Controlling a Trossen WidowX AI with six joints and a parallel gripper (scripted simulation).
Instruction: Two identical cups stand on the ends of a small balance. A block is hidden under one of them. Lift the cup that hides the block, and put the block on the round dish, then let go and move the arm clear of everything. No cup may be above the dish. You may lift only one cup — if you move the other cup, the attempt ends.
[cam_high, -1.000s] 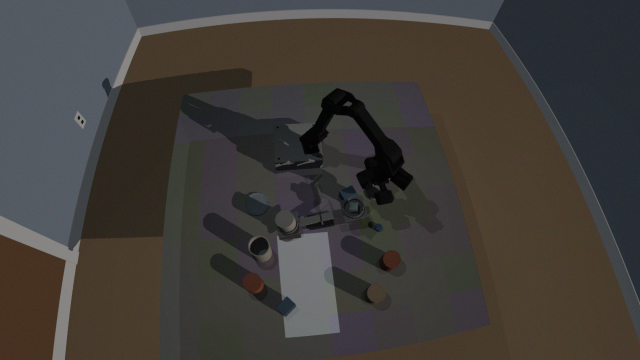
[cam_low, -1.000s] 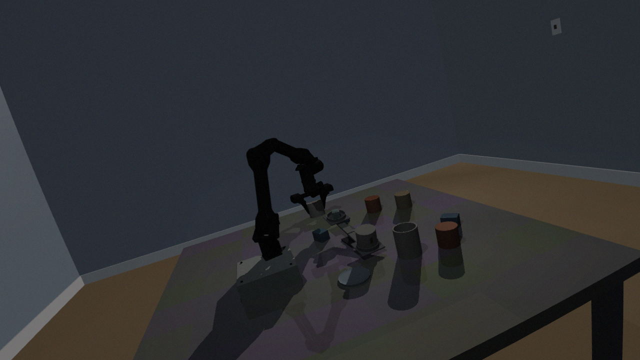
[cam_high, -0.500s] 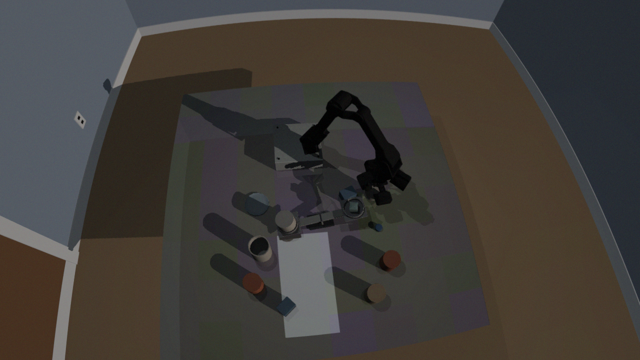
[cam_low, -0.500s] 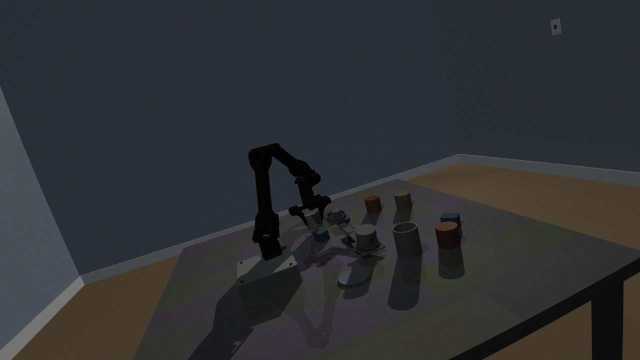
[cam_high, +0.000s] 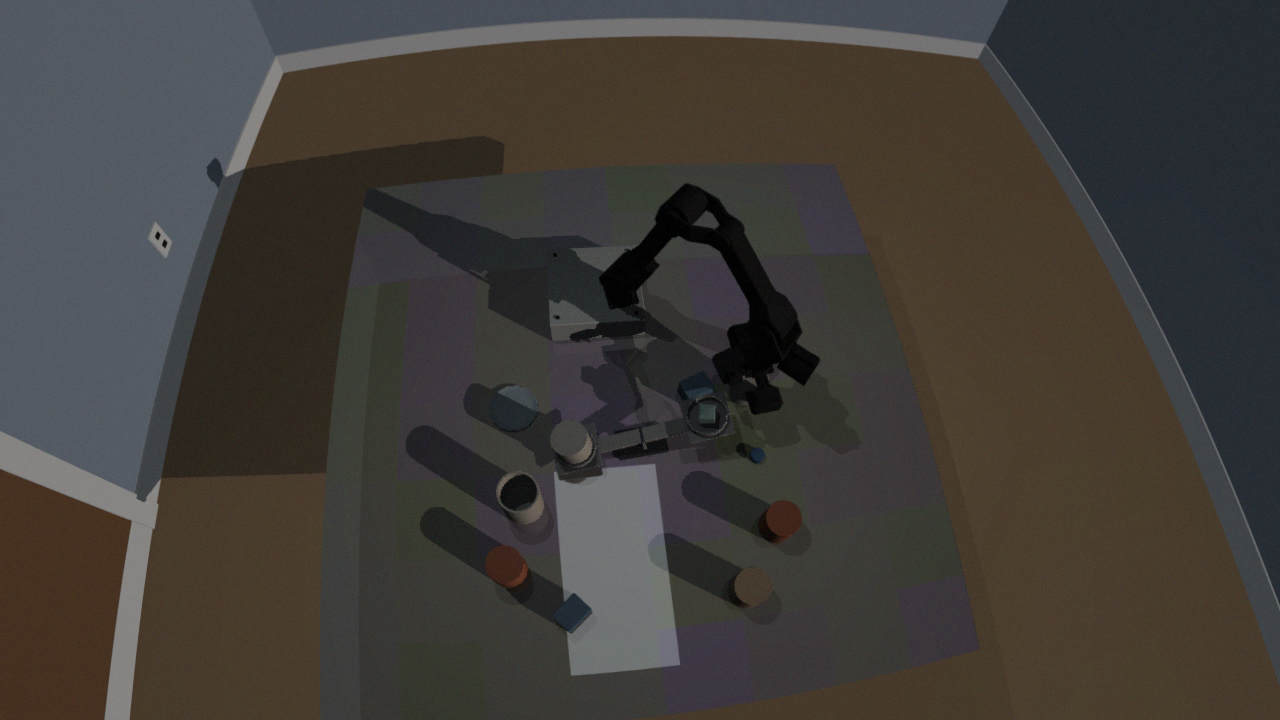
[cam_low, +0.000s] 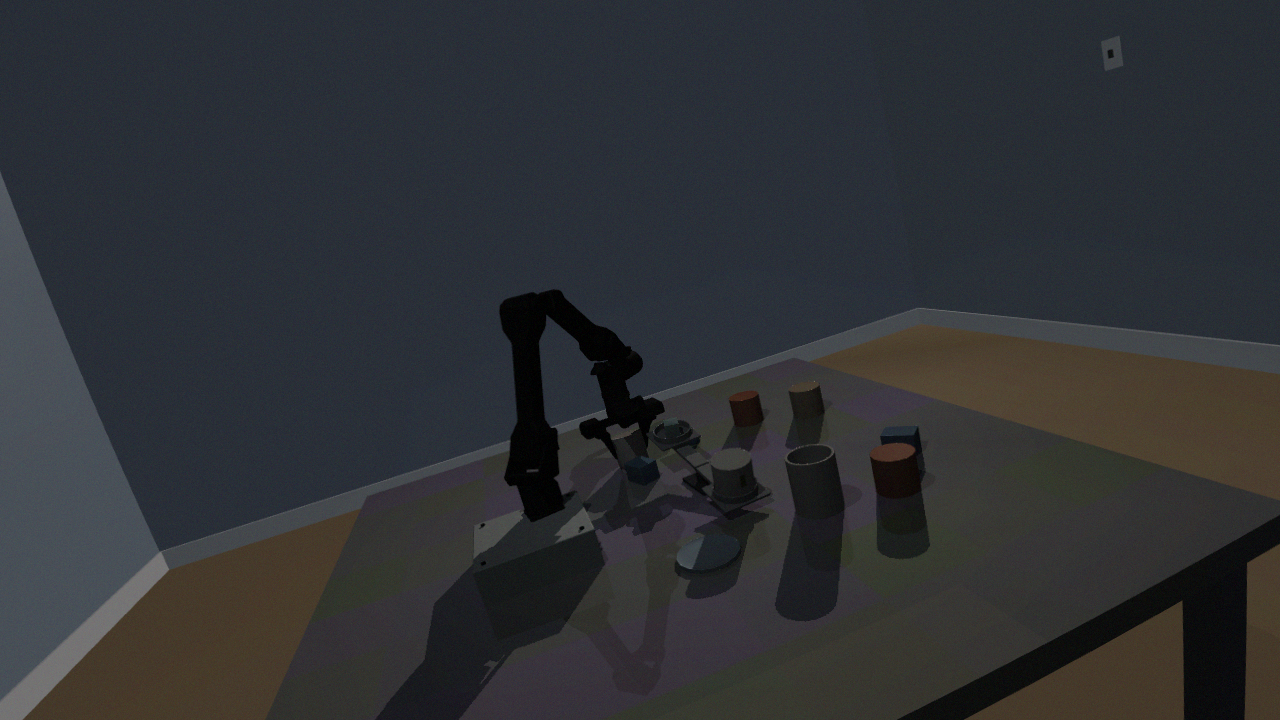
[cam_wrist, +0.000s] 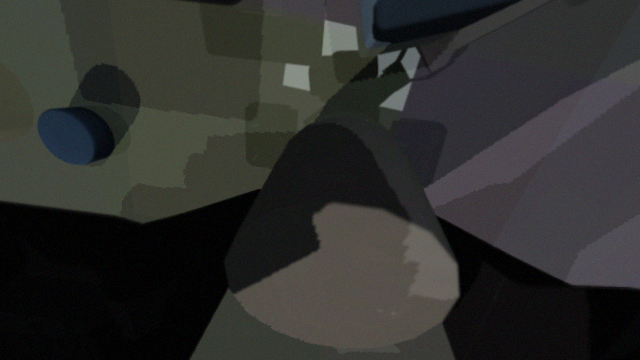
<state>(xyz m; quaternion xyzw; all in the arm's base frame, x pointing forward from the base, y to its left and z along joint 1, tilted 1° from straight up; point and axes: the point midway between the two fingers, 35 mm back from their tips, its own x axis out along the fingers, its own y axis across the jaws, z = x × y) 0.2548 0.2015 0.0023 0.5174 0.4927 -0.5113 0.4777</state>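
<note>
Now: gripper tip 20 mm to the right of the cup and 10 mm below it. Also, from my gripper tip: small balance (60 mm ahead, 240 mm to the right, 10 mm above); small blue piece (150 mm ahead, 20 mm to the right, 20 mm below); round blue-grey dish (80 mm behind, 470 mm to the right, 20 mm below).
</note>
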